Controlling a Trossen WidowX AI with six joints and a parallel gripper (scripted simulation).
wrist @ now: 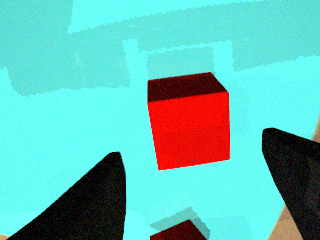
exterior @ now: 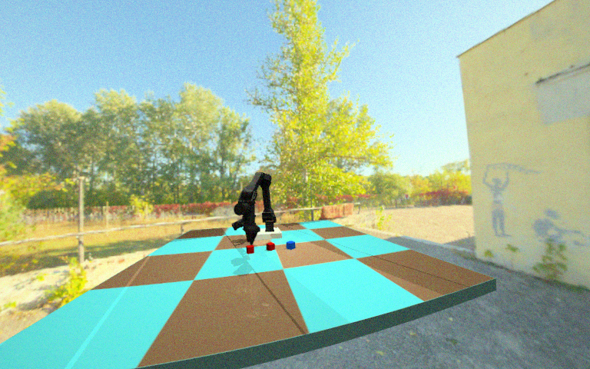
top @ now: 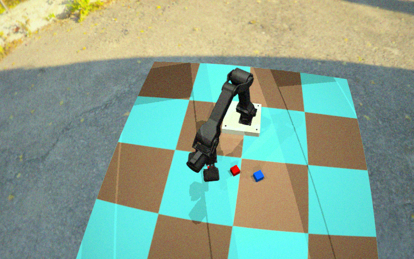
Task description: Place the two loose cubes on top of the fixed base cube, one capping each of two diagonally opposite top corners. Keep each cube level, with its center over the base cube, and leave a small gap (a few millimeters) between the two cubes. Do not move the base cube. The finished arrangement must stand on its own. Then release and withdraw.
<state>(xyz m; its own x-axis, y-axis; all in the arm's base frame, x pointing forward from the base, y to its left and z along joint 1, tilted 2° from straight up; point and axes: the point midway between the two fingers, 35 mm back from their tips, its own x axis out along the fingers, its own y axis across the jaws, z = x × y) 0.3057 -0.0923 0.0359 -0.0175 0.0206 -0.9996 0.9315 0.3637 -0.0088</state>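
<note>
The blue base cube lies 210 mm to the left of my gripper tip, 30 mm below it and 30 mm behind it.
</note>
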